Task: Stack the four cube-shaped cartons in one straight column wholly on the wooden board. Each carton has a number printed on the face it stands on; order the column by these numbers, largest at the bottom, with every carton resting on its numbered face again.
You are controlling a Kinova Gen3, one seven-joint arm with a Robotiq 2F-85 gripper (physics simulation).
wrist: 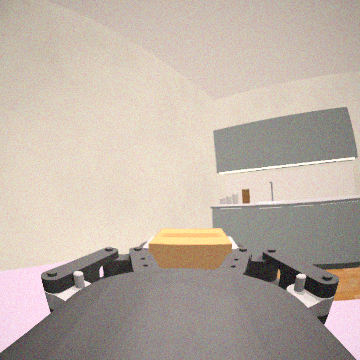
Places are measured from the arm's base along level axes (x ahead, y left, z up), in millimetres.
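Pixels of known places: gripper, fingertip midpoint: [190,247].
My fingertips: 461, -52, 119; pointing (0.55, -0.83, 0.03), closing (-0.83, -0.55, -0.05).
Observation:
Behind a point stands the place of what it marks, as x, y, z.
An orange-brown carton [190,254] @[435, -14, 128] shows at the bottom centre of the wrist view, between the fingers. My gripper [190,247] @[461, -52, 119] is shut on this carton, with a finger on its left and right sides. A lighter band runs across the carton's upper side. No number shows on the faces in view. The camera looks level across the room, so the other cartons and the wooden board do not show in this view.
The pink table top [20,295] @[1082, 93, -175] shows at the lower left and lower right. Far behind stand a grey kitchen counter [285,232] and a grey wall cabinet [287,142]. Wooden floor [345,282] shows at the right.

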